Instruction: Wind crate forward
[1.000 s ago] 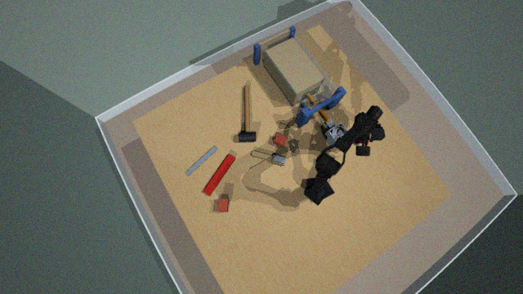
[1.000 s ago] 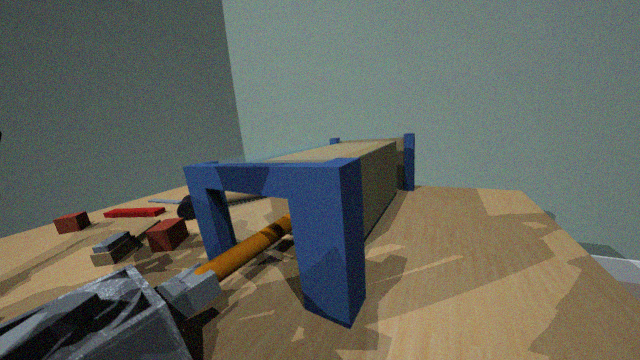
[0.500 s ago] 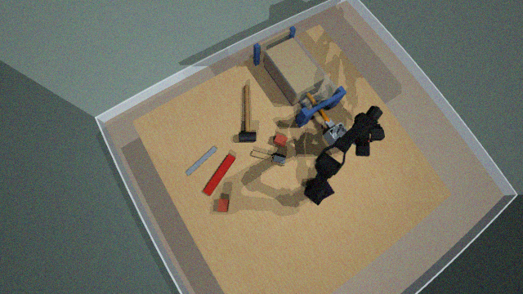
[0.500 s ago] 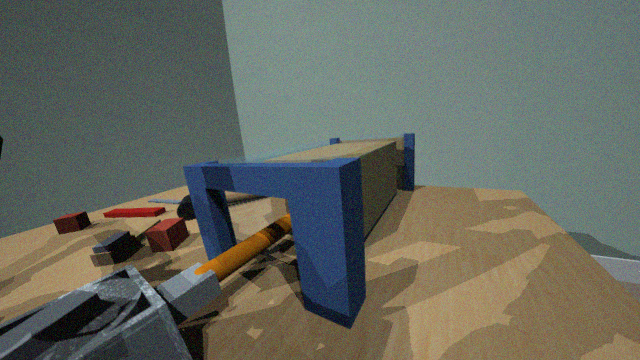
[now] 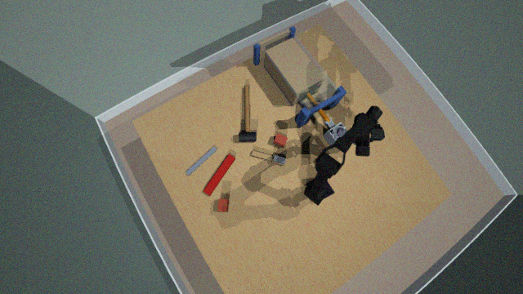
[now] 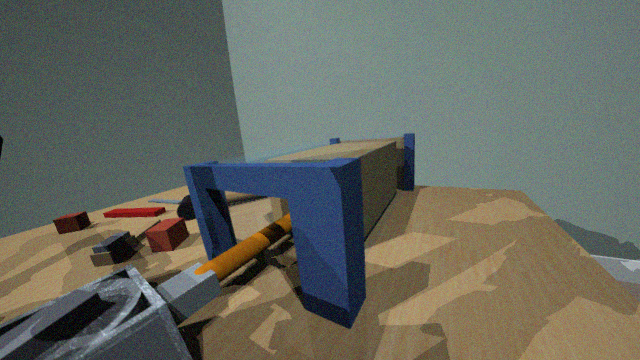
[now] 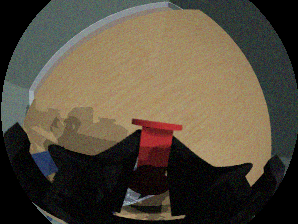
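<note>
Right now the blue frame is 26 cm ahead of my gripper tip, 7 cm to the left of it and 3 cm below it. The rest, counted from my gripper tip: red grip: 1 cm ahead, 1 cm to the left; brush-like tool: 16 cm ahead, 43 cm to the left, 11 cm below; grey winch: 8 cm ahead, 5 cm to the left, 10 cm below.
</note>
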